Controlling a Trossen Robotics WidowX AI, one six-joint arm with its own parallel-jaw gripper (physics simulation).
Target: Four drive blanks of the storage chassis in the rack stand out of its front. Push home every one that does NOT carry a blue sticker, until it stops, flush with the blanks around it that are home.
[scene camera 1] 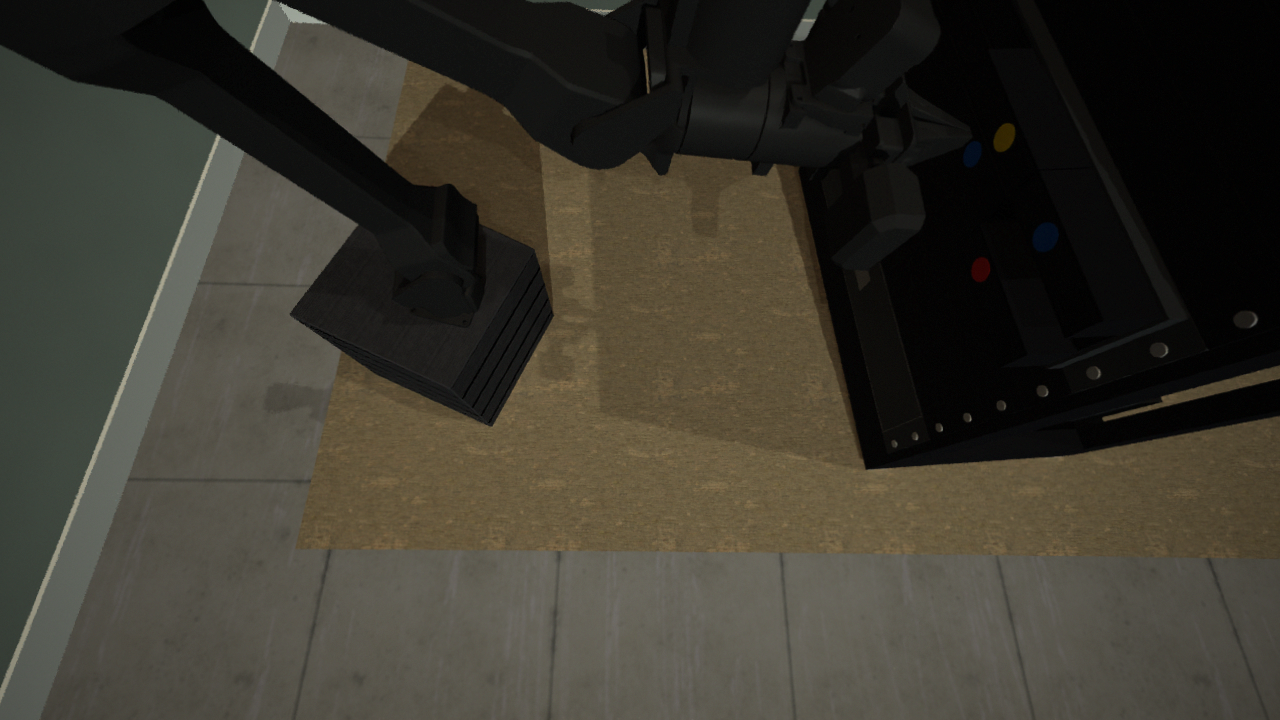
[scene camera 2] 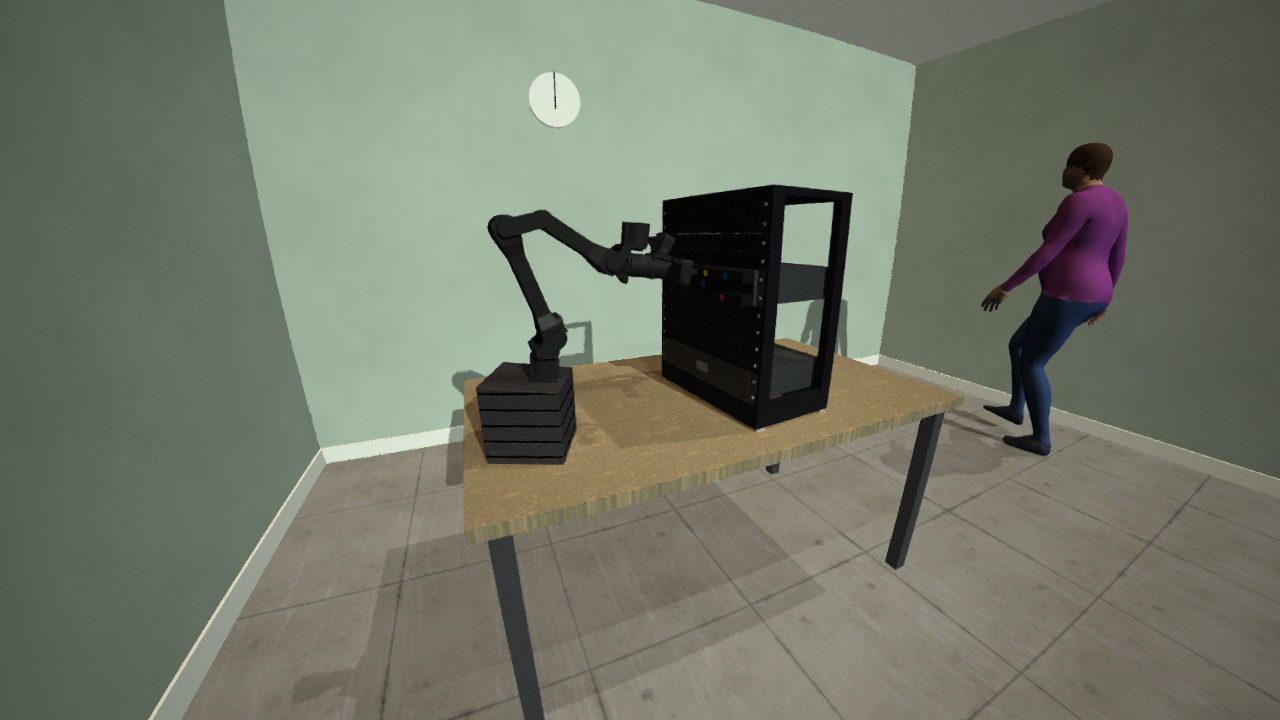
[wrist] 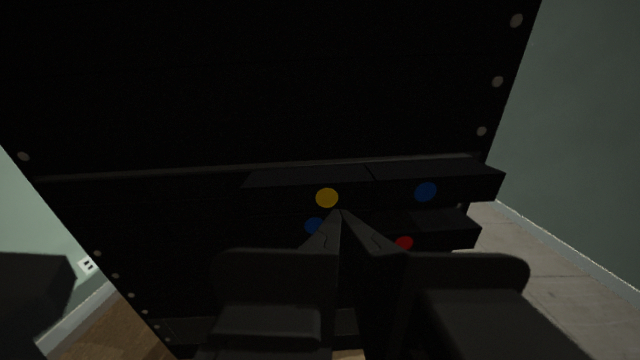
black rack: scene camera 1; scene camera 2 724, 354; wrist
same spot on black rack: [scene camera 1: 1130, 148] = [wrist: 359, 147]
